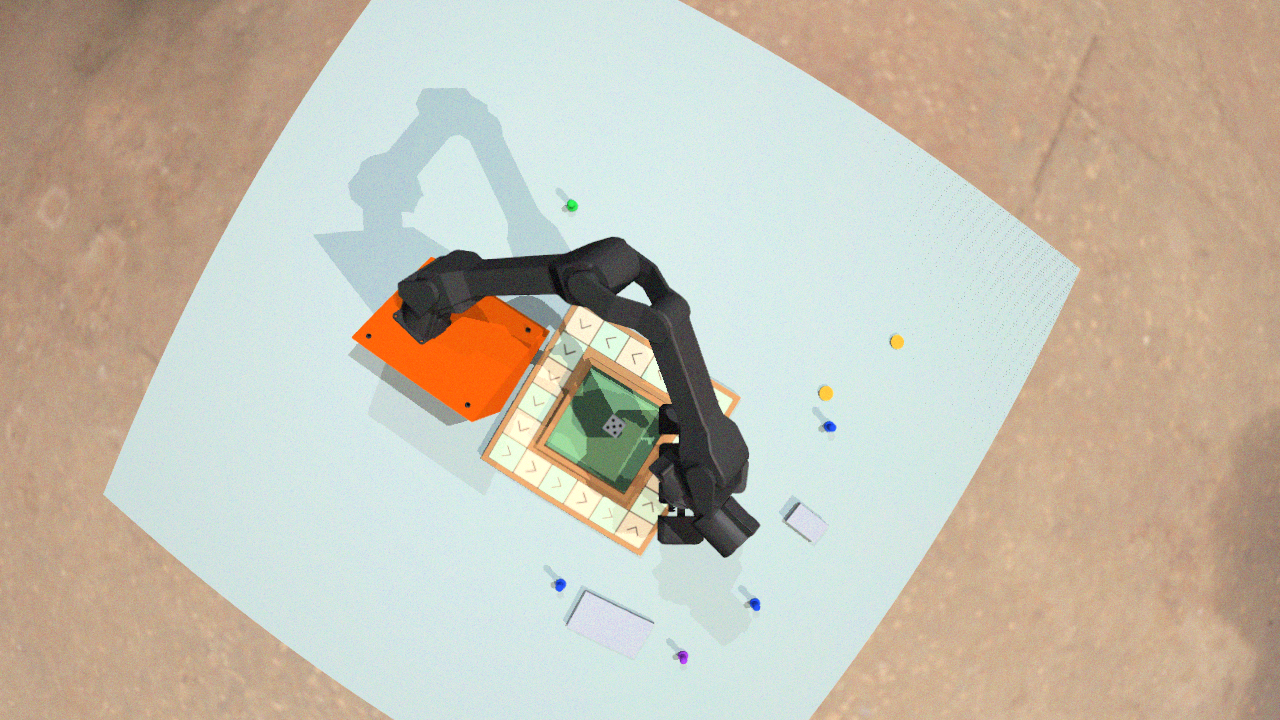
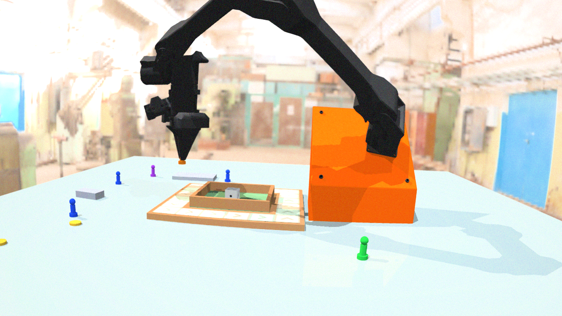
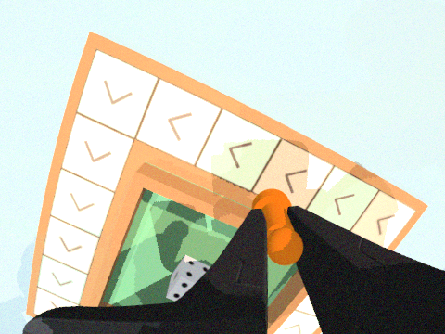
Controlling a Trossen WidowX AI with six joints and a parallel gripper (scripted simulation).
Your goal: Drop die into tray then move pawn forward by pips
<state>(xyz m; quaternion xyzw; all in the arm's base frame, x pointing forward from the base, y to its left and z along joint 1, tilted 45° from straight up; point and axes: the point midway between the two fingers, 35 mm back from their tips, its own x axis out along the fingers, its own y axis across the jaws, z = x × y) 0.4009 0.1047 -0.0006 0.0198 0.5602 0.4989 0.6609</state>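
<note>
The white die lies 11 cm behind my gripper tip, 7 cm below it and 2 cm to the right of it. The rest, counted from my gripper tip: grey block 27 cm to the right, 9 cm below, 9 cm ahead; green tray 11 cm behind, 9 cm below, 3 cm to the right; orange pawn 1 cm above.
</note>
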